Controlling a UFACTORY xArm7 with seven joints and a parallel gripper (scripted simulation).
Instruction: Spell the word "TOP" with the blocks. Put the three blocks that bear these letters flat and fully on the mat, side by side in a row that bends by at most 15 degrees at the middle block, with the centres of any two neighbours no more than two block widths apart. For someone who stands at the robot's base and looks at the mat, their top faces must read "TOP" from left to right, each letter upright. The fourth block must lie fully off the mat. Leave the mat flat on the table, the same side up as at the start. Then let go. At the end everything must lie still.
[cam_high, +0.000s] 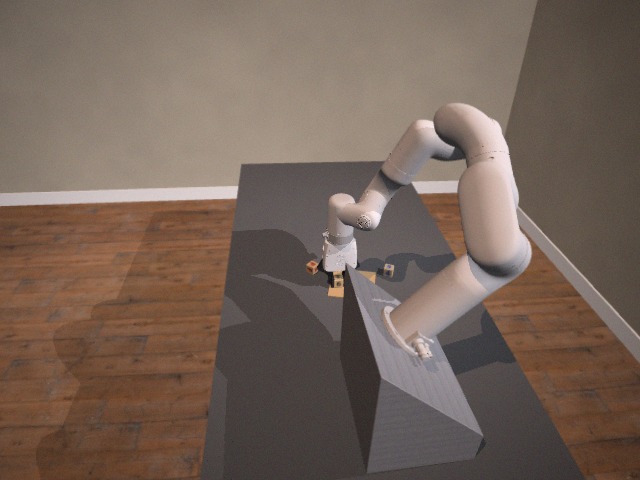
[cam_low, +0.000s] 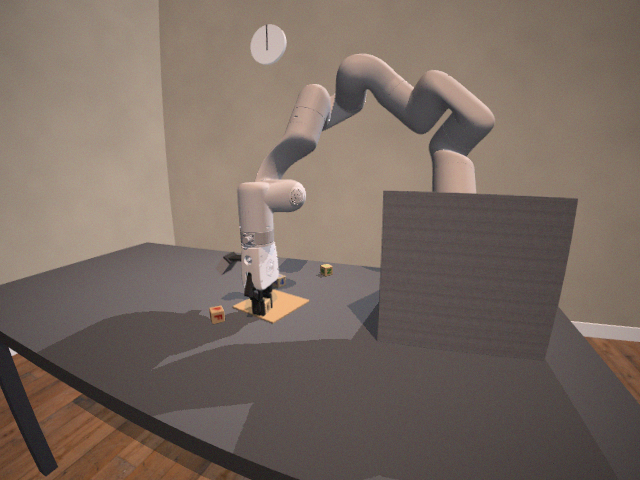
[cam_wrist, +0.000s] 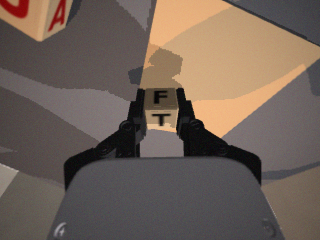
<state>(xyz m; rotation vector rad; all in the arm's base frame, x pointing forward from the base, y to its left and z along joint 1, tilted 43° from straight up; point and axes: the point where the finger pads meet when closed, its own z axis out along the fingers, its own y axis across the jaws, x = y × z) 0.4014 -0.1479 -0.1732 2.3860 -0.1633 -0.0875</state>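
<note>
My hand is 50 mm to the left of the tan mat and 20 mm above it. From my hand the other things lie so: blue-lettered block (20 mm ahead, 180 mm to the right, 10 mm below).
</note>
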